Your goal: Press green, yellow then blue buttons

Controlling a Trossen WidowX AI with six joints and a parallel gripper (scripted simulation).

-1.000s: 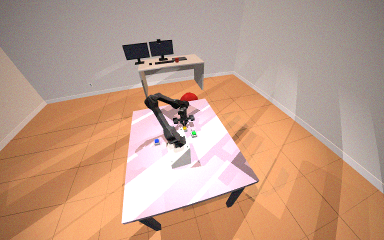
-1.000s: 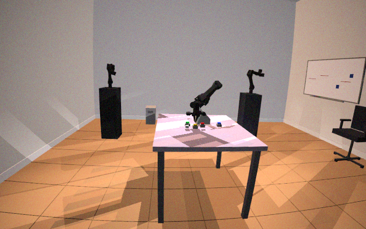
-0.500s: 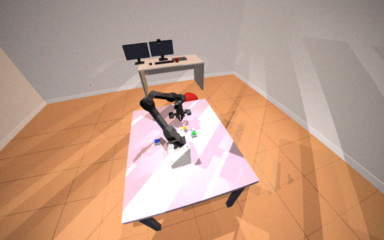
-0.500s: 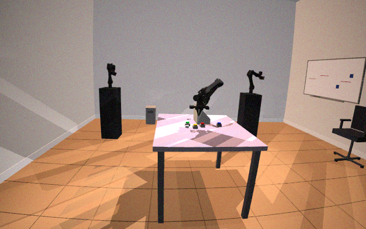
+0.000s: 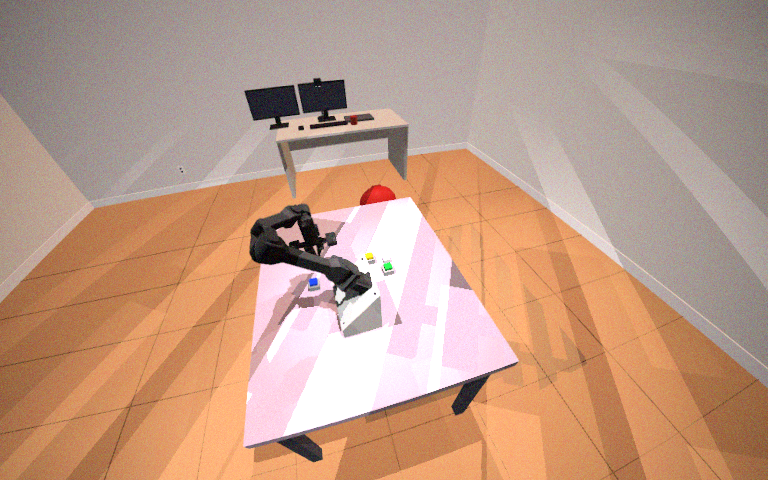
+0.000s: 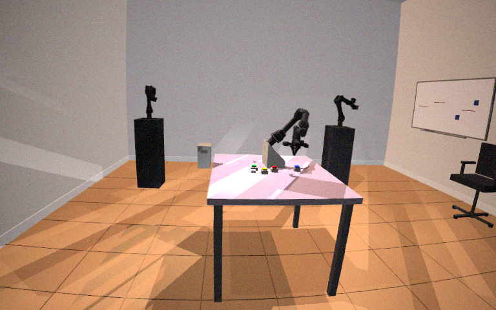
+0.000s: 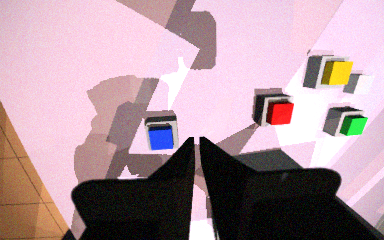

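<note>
Now: gripper tip 90 mm above the blue button, 50 mm past it and 40 mm to the right of it. Round my gripper tip: green button 290 mm to the right, 90 mm below, 30 mm behind; then red button 140 mm to the right, 90 mm below, 10 mm behind; then yellow button 220 mm to the right, 90 mm below, 50 mm ahead.
</note>
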